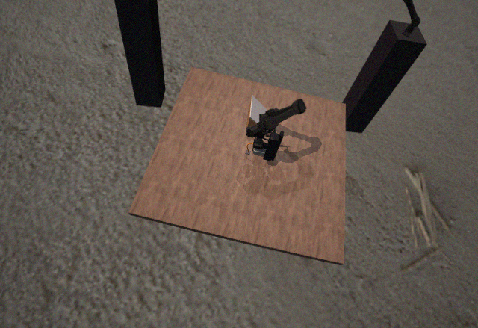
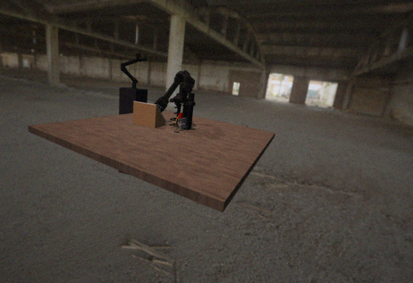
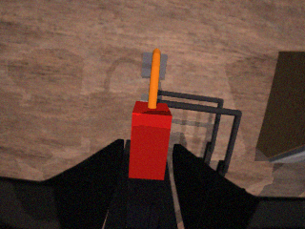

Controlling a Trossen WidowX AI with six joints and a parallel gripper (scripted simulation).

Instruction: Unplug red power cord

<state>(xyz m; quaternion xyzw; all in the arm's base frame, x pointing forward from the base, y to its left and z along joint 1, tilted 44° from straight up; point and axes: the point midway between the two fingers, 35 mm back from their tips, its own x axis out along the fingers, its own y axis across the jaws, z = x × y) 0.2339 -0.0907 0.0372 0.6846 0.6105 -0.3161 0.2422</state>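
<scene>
Now: the red plug 2 cm to the left of my gripper tip.
</scene>
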